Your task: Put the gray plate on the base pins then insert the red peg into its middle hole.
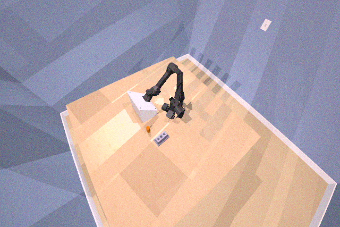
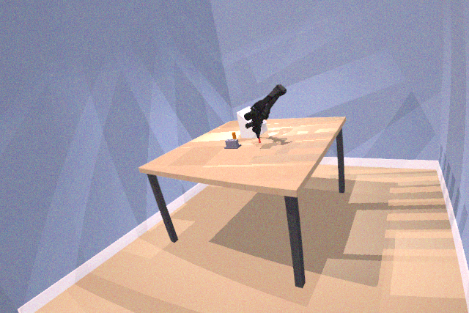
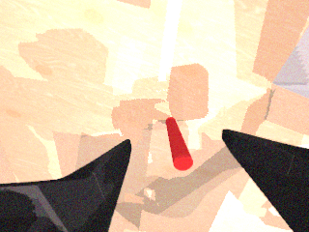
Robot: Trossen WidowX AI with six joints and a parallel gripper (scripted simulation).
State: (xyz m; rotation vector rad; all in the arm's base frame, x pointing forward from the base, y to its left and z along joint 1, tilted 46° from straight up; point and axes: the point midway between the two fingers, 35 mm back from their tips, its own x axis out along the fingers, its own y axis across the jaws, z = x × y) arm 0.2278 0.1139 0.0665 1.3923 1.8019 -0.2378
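Now: the red peg 10 mm below my gripper tip. From my gripper tip the other things lie so: gray plate: 110 mm ahead, 180 mm to the right; then orange cylinder: 240 mm to the right, 10 mm below; then gray base: 110 mm ahead, 180 mm to the right, 40 mm below.
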